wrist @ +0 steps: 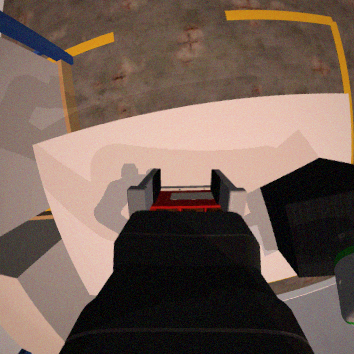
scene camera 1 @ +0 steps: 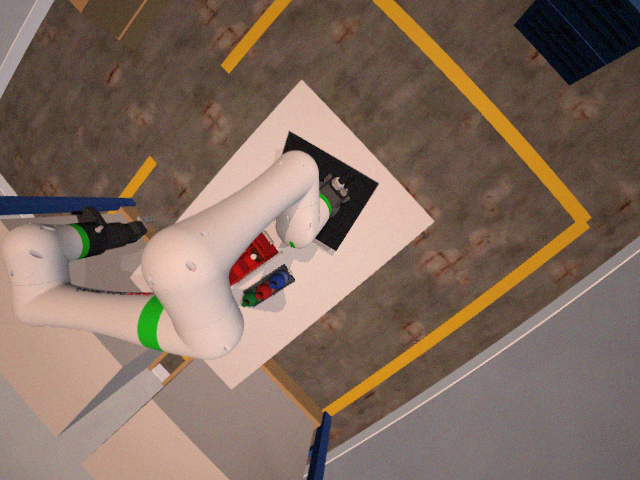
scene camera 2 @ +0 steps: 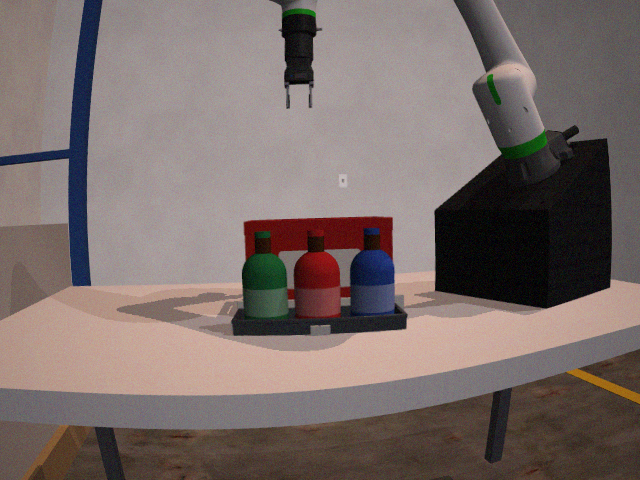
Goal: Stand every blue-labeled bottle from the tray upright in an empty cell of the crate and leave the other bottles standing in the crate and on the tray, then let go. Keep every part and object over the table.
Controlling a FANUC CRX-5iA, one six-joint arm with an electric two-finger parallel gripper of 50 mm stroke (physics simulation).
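Frame: origin at the arm's base, x ahead, y left, z up, level; millimetres.
Seen in the pictures: gripper, fingertip midpoint: (wrist: 185, 178) (scene camera 1: 148, 223) (scene camera 2: 299, 107); arm's base, link origin: (wrist: 348, 245) (scene camera 1: 321, 200) (scene camera 2: 533, 171).
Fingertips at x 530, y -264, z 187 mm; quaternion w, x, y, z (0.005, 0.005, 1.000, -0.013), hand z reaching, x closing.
Offsets run from my fingertips to a thing's top centre. "spot": to the spot under its first point. Level surfaces: height alone.
My gripper (scene camera 1: 149, 219) (scene camera 2: 299, 105) (wrist: 185, 178) is open and empty, high above the table and crate. A blue bottle @(dx -109, dy +446, dz -303 mm) (scene camera 1: 278, 280) (scene camera 2: 372, 276) stands upright at one end of the dark tray @(spot: dx +52, dy +499, dz -448 mm) (scene camera 2: 273, 326). A red bottle @(dx -19, dy +452, dz -303 mm) (scene camera 1: 263, 290) (scene camera 2: 316, 276) stands in the tray's middle and a green bottle @(dx +66, dy +448, dz -303 mm) (scene camera 1: 250, 298) (scene camera 2: 264, 276) at its other end. The red crate @(dx -30, dy +319, dz -287 mm) (scene camera 1: 240, 271) (scene camera 2: 317, 225) (wrist: 185, 206) stands behind the tray in scene camera 2. A white-capped bottle @(dx -115, dy +287, dz -300 mm) (scene camera 1: 253, 256) shows in the crate. My arm and gripper body hide much of the crate's cells.
The black robot base block (scene camera 1: 356, 191) (scene camera 2: 491, 253) (wrist: 320, 220) stands on the table @(dz -463 mm) (scene camera 1: 372, 242) (scene camera 2: 155, 361) (wrist: 210, 120), right of the tray in scene camera 2. A blue post (scene camera 2: 80, 206) rises at the left. My arm spans over part of the table in scene camera 1.
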